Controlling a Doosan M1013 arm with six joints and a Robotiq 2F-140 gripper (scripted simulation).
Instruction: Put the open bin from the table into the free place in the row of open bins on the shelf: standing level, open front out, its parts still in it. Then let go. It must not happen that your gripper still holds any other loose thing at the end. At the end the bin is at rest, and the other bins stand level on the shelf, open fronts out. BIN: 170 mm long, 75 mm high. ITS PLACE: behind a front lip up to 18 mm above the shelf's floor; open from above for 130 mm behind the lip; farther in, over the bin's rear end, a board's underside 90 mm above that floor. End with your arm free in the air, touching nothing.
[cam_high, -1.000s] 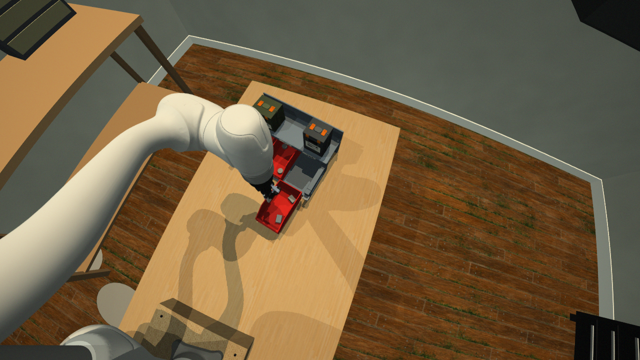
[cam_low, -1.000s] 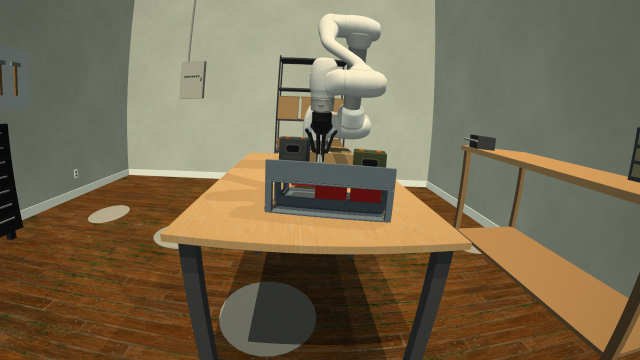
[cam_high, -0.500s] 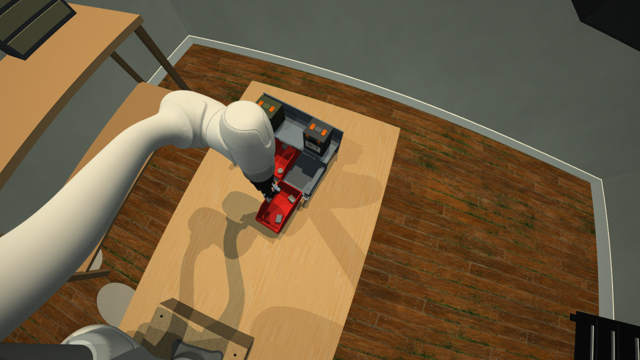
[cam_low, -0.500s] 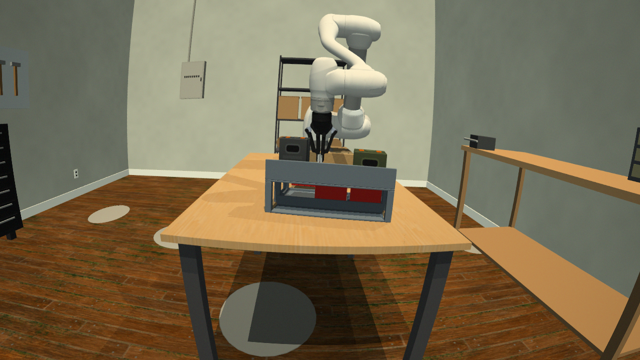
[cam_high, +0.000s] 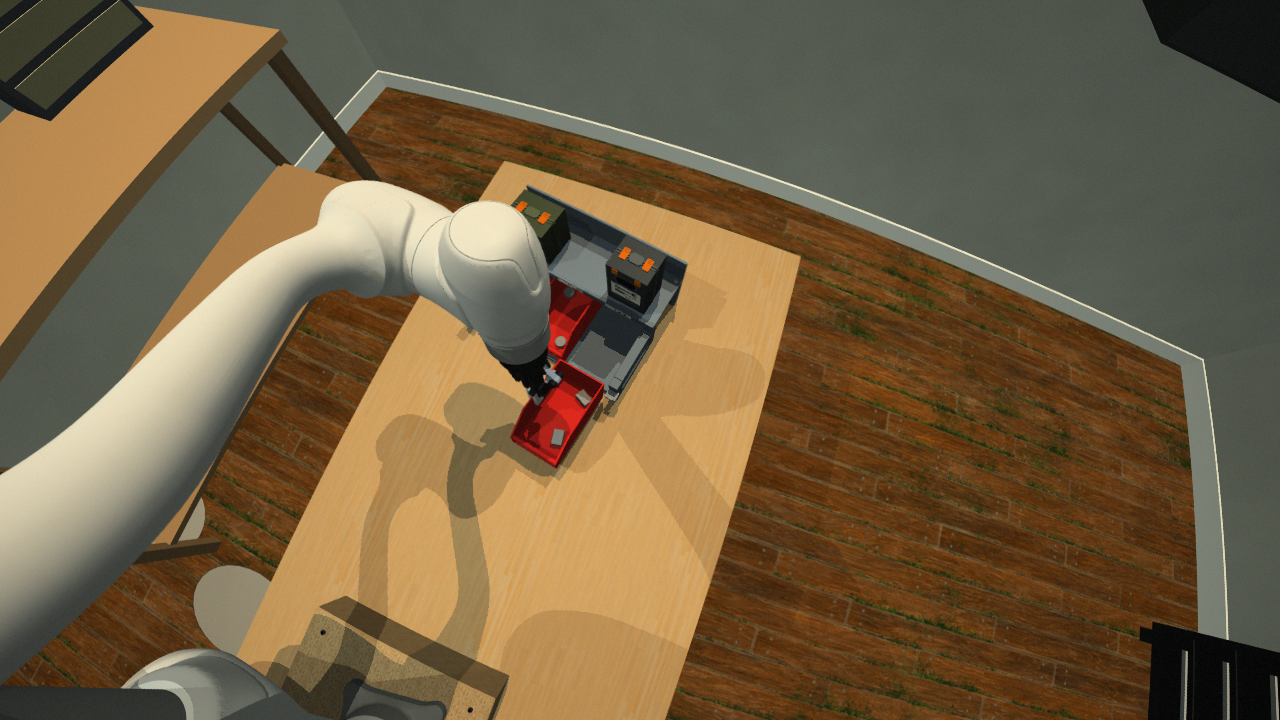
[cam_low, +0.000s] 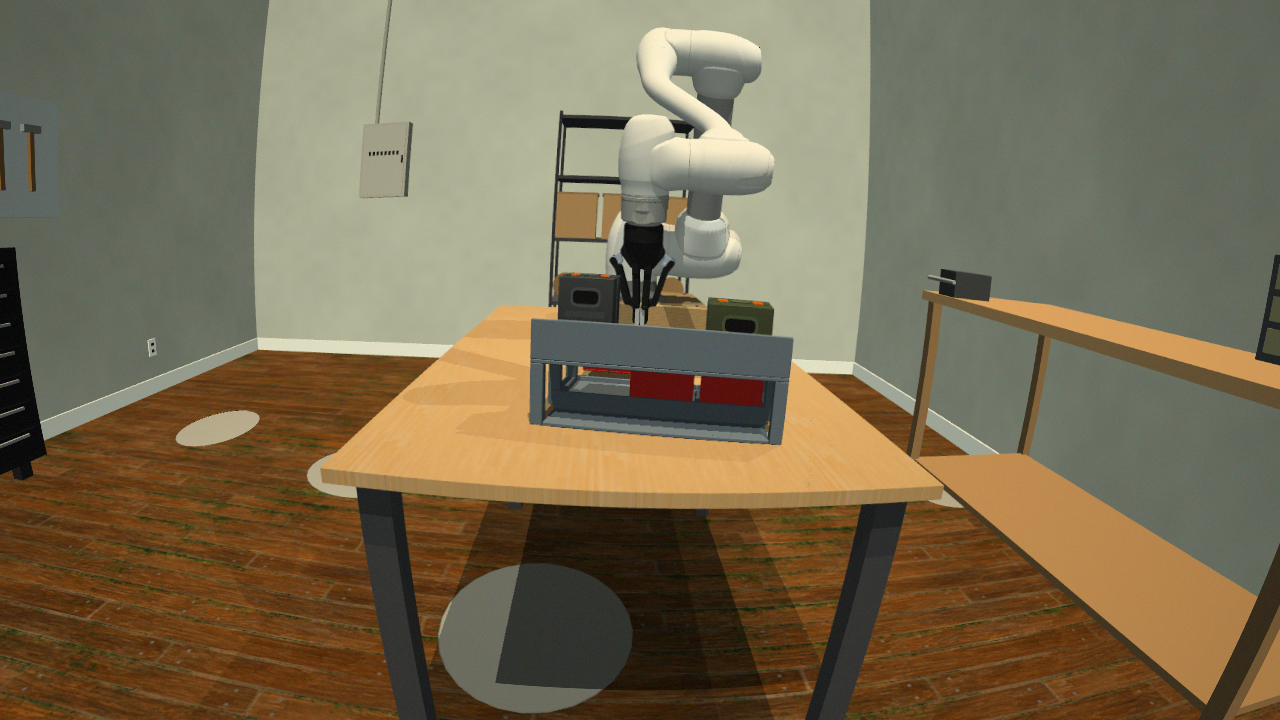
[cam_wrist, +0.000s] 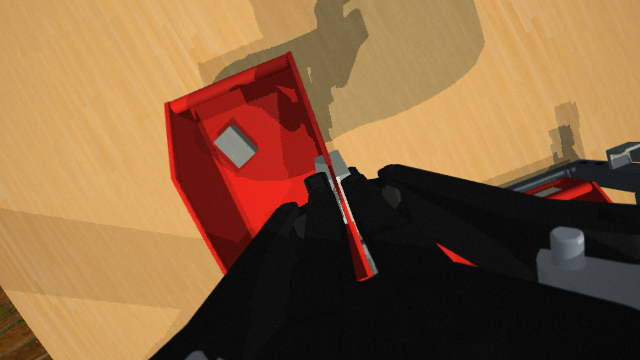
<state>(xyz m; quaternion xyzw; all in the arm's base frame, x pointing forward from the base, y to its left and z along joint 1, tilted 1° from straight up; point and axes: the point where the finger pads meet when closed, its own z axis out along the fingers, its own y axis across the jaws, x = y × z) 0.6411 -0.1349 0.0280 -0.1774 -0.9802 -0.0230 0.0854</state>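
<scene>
Now: the front lip 100 mm ahead of my hand, 30 mm to the left of it and 100 mm below it.
</scene>
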